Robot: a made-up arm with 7 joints.
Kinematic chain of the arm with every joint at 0, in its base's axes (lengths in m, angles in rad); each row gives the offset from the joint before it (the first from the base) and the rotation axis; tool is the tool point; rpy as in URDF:
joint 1: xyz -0.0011 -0.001 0.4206 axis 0 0.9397 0.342
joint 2: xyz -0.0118 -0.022 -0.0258 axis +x
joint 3: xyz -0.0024 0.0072 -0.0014 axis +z
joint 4: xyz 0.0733 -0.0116 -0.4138 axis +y
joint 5: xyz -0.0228 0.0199 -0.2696 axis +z
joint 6: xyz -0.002 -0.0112 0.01 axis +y
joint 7: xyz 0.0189 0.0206 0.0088 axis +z
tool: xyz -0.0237 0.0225 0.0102 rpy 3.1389 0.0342 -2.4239
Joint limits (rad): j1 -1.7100..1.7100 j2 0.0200..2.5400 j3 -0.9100..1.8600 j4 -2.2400..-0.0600 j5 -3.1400..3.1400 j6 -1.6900..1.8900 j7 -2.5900..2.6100
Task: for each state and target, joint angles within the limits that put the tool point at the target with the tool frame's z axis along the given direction. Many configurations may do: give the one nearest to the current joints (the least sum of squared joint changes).
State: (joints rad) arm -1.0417 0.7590 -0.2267 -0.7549 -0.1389 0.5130 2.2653
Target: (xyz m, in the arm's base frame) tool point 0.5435 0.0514 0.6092 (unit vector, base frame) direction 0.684 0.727 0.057
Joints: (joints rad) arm -1.2602 0.7792 -0.1376 -1.4080 -0.3469 1.4078 2.1877
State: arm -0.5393 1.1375 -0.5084 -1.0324 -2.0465 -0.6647 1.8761
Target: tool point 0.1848 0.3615 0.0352 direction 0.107 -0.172 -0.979
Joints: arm 0.1165 1.1892 -0.6858 -1.4925 -1.8072 -0.7070 1.9029
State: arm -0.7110 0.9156 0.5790 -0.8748 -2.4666 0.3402 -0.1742
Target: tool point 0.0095 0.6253 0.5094 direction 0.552 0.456 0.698
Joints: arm 0.4971 1.5044 1.2396 -0.5933 -2.9990 0.6720 -0.0802
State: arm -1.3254 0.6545 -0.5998 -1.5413 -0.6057 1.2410 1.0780
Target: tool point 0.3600 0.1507 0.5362 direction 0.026 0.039 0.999
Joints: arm -0.9717 1.3959 -0.4124 -2.1037 -1.2050 1.1940 1.0057
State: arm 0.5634 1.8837 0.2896 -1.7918 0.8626 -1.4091 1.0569
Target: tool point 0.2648 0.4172 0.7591 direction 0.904 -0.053 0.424
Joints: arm 0.0967 2.2507 0.1161 -1.0053 0.8235 -0.4597 1.0624
